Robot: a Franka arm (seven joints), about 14 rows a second.
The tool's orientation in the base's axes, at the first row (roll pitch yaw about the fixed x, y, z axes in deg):
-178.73, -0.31, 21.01
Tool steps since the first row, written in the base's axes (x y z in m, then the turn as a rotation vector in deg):
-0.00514, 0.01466, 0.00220, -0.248, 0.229, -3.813
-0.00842, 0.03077, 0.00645, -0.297, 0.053, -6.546
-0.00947, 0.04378, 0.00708, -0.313, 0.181, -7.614
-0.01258, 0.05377, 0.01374, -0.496, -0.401, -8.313
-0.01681, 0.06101, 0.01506, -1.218, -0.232, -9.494
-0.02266, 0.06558, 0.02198, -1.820, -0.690, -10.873
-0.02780, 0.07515, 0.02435, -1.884, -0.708, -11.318
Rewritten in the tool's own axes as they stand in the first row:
0.00047, -0.01557, -0.00185, -0.170, -0.218, 3.818
0.00321, -0.03188, -0.00573, -0.294, -0.011, 6.546
0.00689, -0.04441, -0.00606, -0.268, -0.112, 7.617
0.00761, -0.05500, -0.01248, -0.652, 0.381, 8.303
0.00626, -0.06330, -0.01363, -1.272, -0.010, 9.490
0.00248, -0.06981, -0.02042, -2.005, 0.232, 10.860
0.00112, -0.08064, -0.02256, -2.074, 0.236, 11.304

